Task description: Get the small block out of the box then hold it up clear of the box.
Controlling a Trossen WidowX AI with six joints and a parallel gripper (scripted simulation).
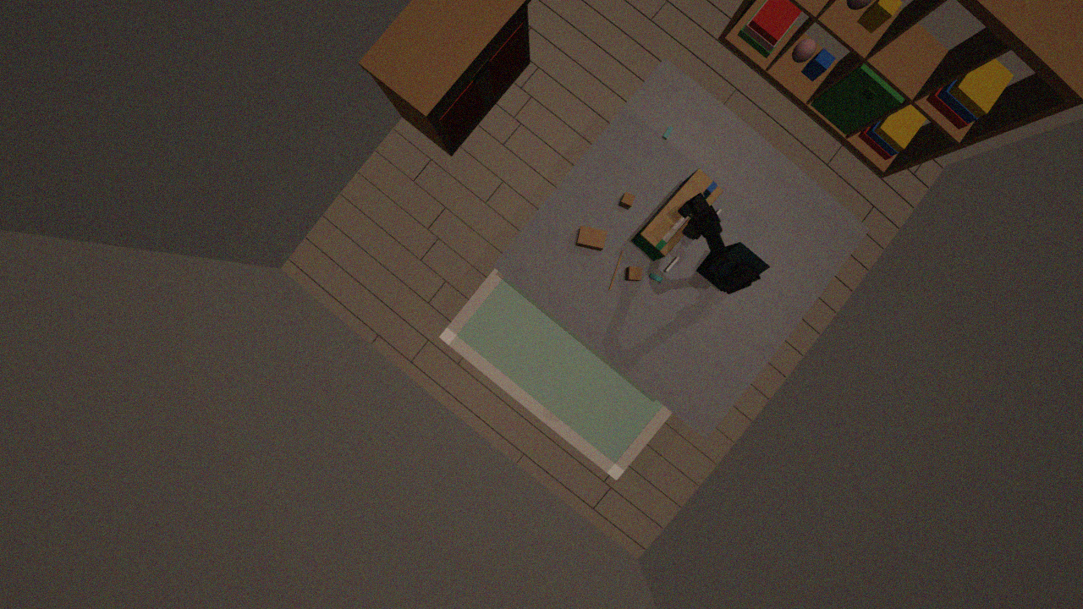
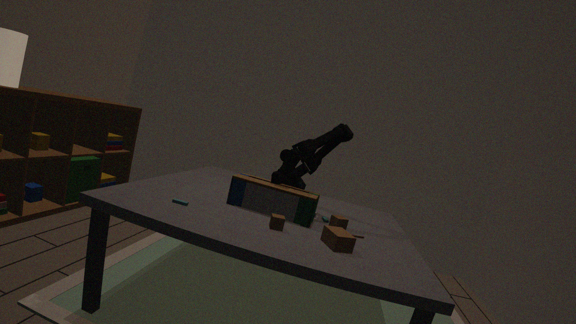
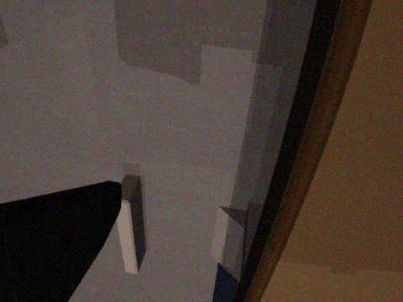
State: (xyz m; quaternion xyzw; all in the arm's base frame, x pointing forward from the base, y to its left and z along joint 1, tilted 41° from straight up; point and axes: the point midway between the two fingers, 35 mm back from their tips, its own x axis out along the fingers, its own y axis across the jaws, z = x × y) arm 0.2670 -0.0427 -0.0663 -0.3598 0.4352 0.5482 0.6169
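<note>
Now: gripper tip 4 cm short of the box, 2 cm to the right of it and 2 cm above it. Round my gripper tip: blue block: 5 cm ahead, 3 cm to the right.
</note>
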